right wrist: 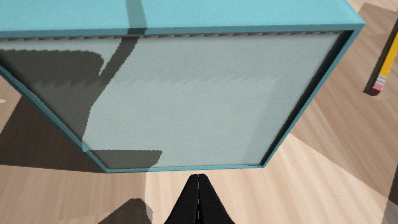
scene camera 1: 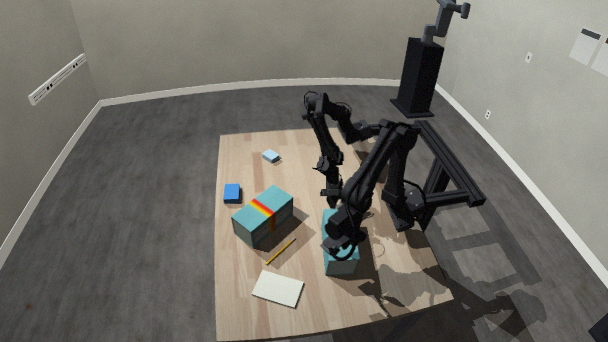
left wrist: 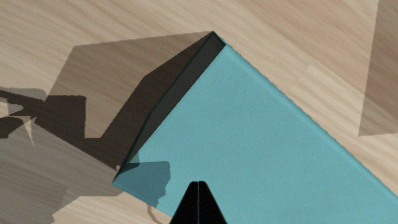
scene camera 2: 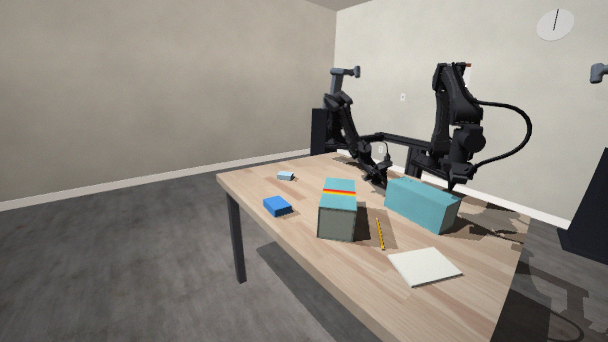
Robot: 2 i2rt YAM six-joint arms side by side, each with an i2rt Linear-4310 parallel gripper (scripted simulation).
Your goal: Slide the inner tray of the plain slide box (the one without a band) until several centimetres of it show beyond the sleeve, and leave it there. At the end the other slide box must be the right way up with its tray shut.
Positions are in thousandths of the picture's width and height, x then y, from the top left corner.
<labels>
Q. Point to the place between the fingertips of my left gripper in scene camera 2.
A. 739,557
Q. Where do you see a pale tray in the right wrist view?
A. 345,453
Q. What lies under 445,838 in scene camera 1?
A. A white pad.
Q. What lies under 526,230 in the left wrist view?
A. A pale tray.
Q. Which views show the white pad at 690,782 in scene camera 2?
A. Scene camera 1 and scene camera 2 only.
</labels>
